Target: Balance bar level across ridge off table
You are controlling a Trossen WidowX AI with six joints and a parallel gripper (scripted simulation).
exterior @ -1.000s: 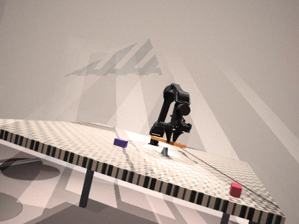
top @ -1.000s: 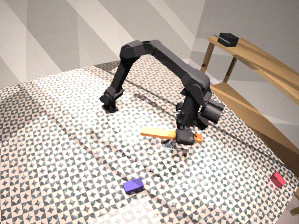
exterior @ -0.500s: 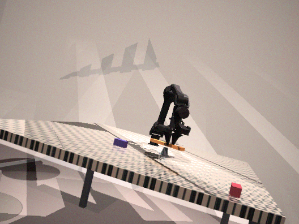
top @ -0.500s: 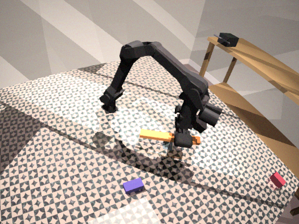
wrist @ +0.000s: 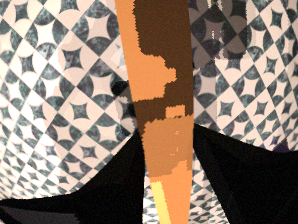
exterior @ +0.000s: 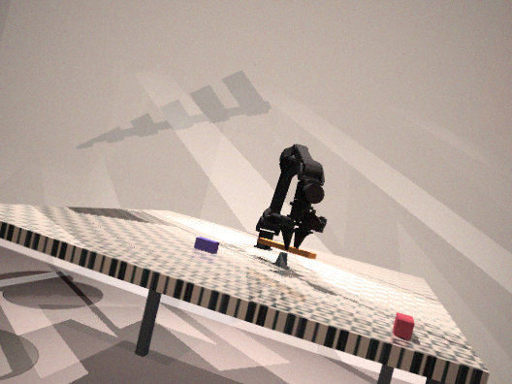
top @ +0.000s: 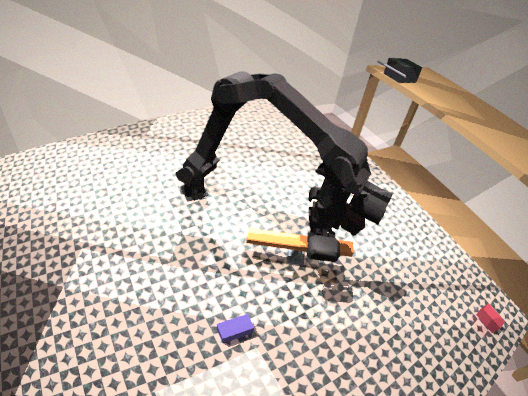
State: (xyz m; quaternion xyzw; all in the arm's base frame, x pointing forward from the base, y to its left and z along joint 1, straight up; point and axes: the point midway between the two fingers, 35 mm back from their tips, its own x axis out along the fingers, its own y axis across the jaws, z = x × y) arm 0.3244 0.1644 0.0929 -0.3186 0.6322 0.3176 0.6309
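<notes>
Right now my gripper tip is 2 cm to the left of the orange bar and 2 cm past it. Round my gripper tip: red block 42 cm ahead, 34 cm to the left, 4 cm below; then purple block 24 cm to the right, 9 cm ahead, 4 cm below.
</notes>
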